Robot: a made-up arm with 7 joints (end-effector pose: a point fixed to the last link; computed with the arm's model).
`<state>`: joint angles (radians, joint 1 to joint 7).
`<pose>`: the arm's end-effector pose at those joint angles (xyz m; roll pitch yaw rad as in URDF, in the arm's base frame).
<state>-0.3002 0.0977 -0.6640 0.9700 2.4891 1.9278 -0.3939</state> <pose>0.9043 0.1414 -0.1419 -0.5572 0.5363 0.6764</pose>
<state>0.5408 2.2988 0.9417 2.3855 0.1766 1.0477 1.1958</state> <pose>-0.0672 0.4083 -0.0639 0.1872 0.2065 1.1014</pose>
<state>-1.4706 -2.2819 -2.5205 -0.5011 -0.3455 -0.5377 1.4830</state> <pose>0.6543 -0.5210 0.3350 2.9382 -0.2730 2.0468</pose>
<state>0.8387 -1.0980 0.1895 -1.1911 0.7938 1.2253 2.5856</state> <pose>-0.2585 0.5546 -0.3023 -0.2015 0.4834 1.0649</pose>
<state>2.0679 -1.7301 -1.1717 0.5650 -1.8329 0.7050 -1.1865</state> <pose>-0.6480 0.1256 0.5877 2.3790 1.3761 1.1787</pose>
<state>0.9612 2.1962 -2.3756 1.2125 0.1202 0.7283 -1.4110</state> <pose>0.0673 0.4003 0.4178 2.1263 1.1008 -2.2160</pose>
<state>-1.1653 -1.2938 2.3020 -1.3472 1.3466 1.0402 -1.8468</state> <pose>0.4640 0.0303 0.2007 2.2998 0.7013 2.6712</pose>
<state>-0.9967 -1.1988 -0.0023 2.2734 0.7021 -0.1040 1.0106</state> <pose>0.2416 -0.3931 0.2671 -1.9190 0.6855 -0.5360</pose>
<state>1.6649 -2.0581 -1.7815 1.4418 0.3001 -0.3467 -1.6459</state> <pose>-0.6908 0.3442 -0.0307 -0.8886 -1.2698 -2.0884</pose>
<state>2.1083 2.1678 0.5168 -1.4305 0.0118 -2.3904 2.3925</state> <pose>-0.5669 0.0292 0.2755 -2.0720 0.8402 -1.5004</pose>
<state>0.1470 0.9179 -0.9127 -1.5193 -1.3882 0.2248 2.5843</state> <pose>0.3330 0.5204 0.6835 2.7977 0.5879 -1.4059</pose>
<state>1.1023 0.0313 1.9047 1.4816 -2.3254 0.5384 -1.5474</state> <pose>0.2471 0.1930 -0.0153 3.0157 -0.2468 2.3671</pose>
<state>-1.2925 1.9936 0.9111 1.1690 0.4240 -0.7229 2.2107</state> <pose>0.6710 -0.1915 0.3138 1.6505 -0.4571 -2.2262</pose>
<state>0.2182 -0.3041 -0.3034 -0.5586 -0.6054 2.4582 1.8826</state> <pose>-0.0283 0.5637 0.4081 -2.7260 0.1480 -2.5811</pose>
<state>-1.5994 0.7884 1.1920 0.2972 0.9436 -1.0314 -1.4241</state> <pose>0.4078 0.0742 0.2513 0.8045 0.7471 -1.1843</pose>
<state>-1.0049 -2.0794 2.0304 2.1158 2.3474 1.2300 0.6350</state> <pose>0.2802 0.2786 -0.2400 1.0166 -0.2136 1.2426</pose>
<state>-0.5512 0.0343 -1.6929 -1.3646 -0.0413 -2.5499 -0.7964</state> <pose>0.3172 -0.2753 -0.1322 -0.5194 -0.6518 -2.1497</pose>
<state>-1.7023 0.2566 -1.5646 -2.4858 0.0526 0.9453 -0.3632</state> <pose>0.2850 -0.4384 0.3934 -3.0008 0.6681 0.7653</pose>
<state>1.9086 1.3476 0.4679 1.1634 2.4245 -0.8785 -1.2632</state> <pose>-0.7343 0.6341 0.7421 -2.5885 0.3533 -1.4805</pose>
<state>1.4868 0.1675 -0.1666 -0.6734 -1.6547 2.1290 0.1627</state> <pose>-0.7050 0.4323 0.0617 -0.5663 -0.3188 -2.0740</pose>
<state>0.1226 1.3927 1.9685 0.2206 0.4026 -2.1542 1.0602</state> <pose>0.2650 0.0600 0.1055 -2.3131 0.6098 0.0986</pose>
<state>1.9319 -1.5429 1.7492 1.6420 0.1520 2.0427 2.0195</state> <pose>-0.5631 0.2162 0.5936 2.5026 -0.3297 0.4907</pose>
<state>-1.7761 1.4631 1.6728 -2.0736 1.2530 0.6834 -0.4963</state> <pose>0.1562 -0.6089 0.2803 -1.3510 -1.0301 0.5274</pose>
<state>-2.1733 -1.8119 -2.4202 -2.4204 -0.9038 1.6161 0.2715</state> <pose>-0.2636 -0.4267 0.0755 -0.1862 0.8457 -1.1086</pose>
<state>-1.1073 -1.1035 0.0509 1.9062 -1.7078 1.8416 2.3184</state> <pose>1.0843 -0.1410 -0.3715 -1.5445 0.2459 1.7235</pose>
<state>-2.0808 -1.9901 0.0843 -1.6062 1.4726 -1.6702 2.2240</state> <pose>0.1212 -0.8244 0.1163 0.4616 -0.0775 1.0941</pose>
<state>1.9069 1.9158 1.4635 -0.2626 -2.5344 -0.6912 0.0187</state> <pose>-0.5303 0.7096 0.8120 1.8581 0.0735 -0.9375</pose>
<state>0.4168 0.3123 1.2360 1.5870 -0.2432 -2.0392 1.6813</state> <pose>0.1641 0.2488 0.0569 2.0066 1.4342 -1.8594</pose>
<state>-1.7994 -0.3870 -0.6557 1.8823 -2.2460 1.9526 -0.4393</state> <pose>0.0597 -0.7497 -0.1914 2.0068 1.2892 1.9582</pose>
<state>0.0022 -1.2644 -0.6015 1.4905 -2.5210 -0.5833 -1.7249</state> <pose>0.9045 0.8445 0.5000 2.3548 -0.0282 -1.8249</pose>
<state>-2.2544 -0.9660 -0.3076 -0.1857 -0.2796 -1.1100 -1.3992</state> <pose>0.3407 -0.1524 0.2510 2.1757 -0.9516 -1.5008</pose>
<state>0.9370 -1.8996 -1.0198 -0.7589 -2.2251 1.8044 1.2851</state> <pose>0.1437 0.1568 0.7640 2.7479 0.4140 -1.7197</pose>
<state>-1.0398 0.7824 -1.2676 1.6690 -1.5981 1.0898 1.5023</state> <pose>0.0921 -0.7126 -0.2313 0.7841 -1.1315 2.8580</pose>
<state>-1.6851 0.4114 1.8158 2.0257 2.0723 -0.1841 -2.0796</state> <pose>-0.0435 -0.5745 0.4711 -1.7280 1.1578 0.3406</pose>
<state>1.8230 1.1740 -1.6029 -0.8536 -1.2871 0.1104 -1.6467</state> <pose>-0.7708 0.0112 0.1514 0.3407 0.4837 1.0628</pose>
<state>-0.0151 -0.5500 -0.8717 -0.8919 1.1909 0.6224 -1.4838</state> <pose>0.4832 0.2602 0.0755 2.5717 -0.9409 1.0535</pose>
